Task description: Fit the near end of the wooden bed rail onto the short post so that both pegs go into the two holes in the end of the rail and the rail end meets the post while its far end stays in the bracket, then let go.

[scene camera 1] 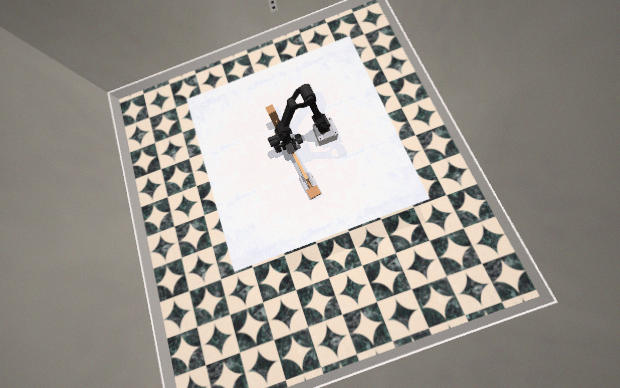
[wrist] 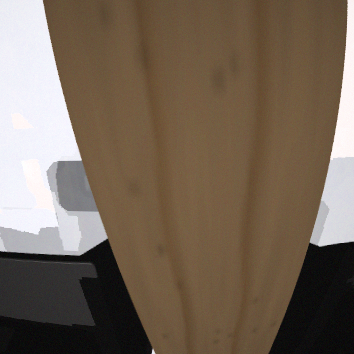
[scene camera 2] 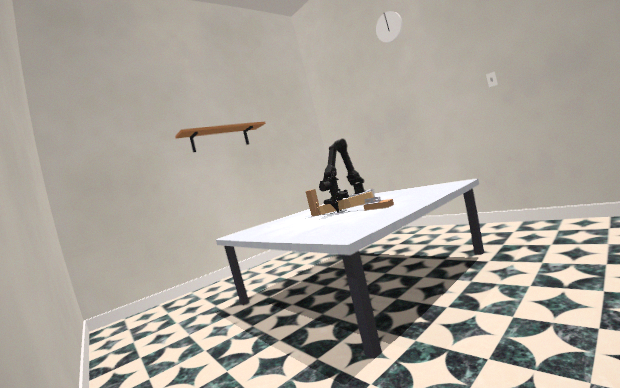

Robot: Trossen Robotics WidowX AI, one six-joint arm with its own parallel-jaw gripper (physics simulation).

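Places are measured from the arm's base along level axes (x ahead, y left, z up), in centimetres.
Where they show: gripper, fingertip midpoint: (scene camera 2: pixel 339 211); arm's base, link origin: (scene camera 1: pixel 323 128) (scene camera 2: pixel 360 192).
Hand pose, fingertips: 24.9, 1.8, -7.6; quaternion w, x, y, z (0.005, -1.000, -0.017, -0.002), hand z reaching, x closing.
Each offset is from my fingertips to the top centre of the thing, as dx, dy, dz. "spot": to the spot under its first point. Level surfaces: height alone.
The wooden bed rail {-0.7, +5.1, +9.7} (scene camera 1: pixel 300 164) (scene camera 2: pixel 356 200) (wrist: pixel 202 150) runs under my gripper, between an upright short post {spot: +2.4, -20.0, +17.6} (scene camera 1: pixel 271 109) (scene camera 2: pixel 312 203) and the grey bracket {-3.6, +26.4, +6.1} (scene camera 2: pixel 372 201) by an orange-brown block {-4.1, +29.4, +3.2} (scene camera 1: pixel 313 192) (scene camera 2: pixel 379 204). My gripper (scene camera 1: pixel 291 148) (scene camera 2: pixel 337 207) is shut on the rail, part way along it, low over the table. In scene camera 2 the rail's near end appears against or very close to the post's lower part; a small gap cannot be ruled out. The far end lies at the bracket. The pegs and holes are hidden or too small to see.
The white table {dz -0.4} (scene camera 1: pixel 350 175) (scene camera 2: pixel 300 235) carries the arm's grey base (scene camera 1: pixel 326 135), which stands to one side of the rail. The arm arches from it over to the rail. A wall shelf (scene camera 2: pixel 220 130) hangs well away from the table.
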